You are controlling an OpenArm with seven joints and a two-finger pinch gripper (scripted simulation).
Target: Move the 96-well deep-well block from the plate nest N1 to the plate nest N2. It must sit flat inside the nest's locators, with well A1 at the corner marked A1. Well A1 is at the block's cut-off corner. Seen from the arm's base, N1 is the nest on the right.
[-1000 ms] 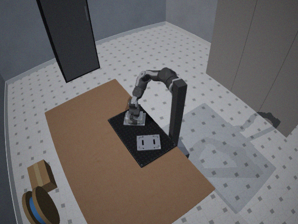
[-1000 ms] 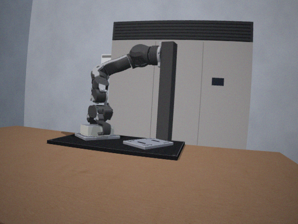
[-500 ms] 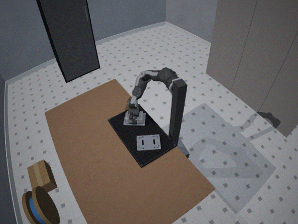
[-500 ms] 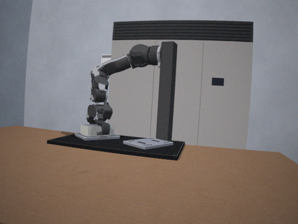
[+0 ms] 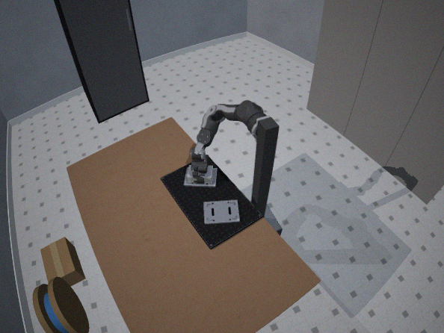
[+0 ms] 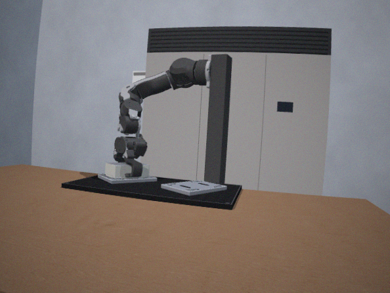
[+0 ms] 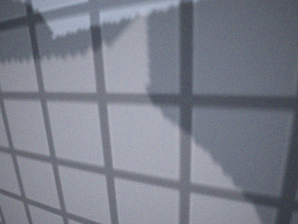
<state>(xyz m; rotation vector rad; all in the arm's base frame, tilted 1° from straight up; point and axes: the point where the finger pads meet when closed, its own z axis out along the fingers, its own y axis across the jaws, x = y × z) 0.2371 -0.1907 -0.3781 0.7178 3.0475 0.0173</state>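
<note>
Right now the nest is 10 mm below my hand. Round my hand: white deep-well block (10 mm above).
</note>
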